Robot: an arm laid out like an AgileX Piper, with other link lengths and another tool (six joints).
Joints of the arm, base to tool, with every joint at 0 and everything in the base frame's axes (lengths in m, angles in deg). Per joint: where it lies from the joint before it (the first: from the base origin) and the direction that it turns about. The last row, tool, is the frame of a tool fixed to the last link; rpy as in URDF.
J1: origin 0 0 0.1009 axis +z
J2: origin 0 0 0 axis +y
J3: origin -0.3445 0 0.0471 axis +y
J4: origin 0.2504 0 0.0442 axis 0.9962 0 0.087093
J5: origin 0 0 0 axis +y
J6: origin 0.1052 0 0.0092 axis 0.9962 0 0.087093
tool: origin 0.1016 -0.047 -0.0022 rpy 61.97 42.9 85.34
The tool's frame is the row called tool.
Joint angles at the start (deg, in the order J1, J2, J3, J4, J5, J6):
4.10 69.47 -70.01 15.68 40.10 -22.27
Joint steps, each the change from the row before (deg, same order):
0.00 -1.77 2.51 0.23 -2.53 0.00
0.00 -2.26 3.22 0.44 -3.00 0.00
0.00 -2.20 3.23 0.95 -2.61 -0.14
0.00 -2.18 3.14 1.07 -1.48 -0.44
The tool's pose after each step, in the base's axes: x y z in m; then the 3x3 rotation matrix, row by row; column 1 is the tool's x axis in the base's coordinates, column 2 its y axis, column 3 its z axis. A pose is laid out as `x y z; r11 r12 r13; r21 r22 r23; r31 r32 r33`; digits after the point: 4 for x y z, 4 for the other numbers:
0.3420 0.0115 0.3669; -0.5454 -0.1591 0.8229; 0.5607 0.6605 0.4994; -0.6230 0.7338 -0.2710
0.3332 0.0093 0.3650; -0.5169 -0.1741 0.8382; 0.5751 0.6546 0.4906; -0.6341 0.7356 -0.2382
0.3238 0.0082 0.3609; -0.4946 -0.1853 0.8491; 0.5915 0.6441 0.4851; -0.6368 0.7422 -0.2090
0.3127 0.0080 0.3536; -0.4873 -0.1891 0.8525; 0.6014 0.6351 0.4846; -0.6331 0.7489 -0.1958

